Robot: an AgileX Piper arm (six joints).
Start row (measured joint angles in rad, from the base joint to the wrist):
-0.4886, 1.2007, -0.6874, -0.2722, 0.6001, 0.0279
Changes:
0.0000, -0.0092, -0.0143, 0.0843, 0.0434, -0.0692
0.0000, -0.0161, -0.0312, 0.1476, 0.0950, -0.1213
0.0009, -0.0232, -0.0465, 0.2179, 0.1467, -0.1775
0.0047, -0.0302, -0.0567, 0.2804, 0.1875, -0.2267
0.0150, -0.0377, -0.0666, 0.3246, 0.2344, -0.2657
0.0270, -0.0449, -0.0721, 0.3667, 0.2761, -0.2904
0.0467, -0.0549, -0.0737, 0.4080, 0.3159, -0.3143
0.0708, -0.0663, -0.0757, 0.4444, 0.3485, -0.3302
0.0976, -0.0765, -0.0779, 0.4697, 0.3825, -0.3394
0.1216, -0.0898, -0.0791, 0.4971, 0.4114, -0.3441
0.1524, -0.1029, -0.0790, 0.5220, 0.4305, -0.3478
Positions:
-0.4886, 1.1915, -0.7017, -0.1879, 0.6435, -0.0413
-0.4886, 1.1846, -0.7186, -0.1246, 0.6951, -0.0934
-0.4877, 1.1775, -0.7339, -0.0543, 0.7468, -0.1496
-0.4839, 1.1705, -0.7441, 0.0082, 0.7876, -0.1988
-0.4736, 1.1630, -0.7540, 0.0524, 0.8345, -0.2378
-0.4616, 1.1558, -0.7595, 0.0945, 0.8762, -0.2625
-0.4419, 1.1458, -0.7611, 0.1358, 0.9160, -0.2864
-0.4178, 1.1344, -0.7631, 0.1722, 0.9486, -0.3023
-0.3910, 1.1242, -0.7653, 0.1975, 0.9826, -0.3115
-0.3670, 1.1109, -0.7665, 0.2249, 1.0115, -0.3162
-0.3362, 1.0978, -0.7664, 0.2498, 1.0306, -0.3199

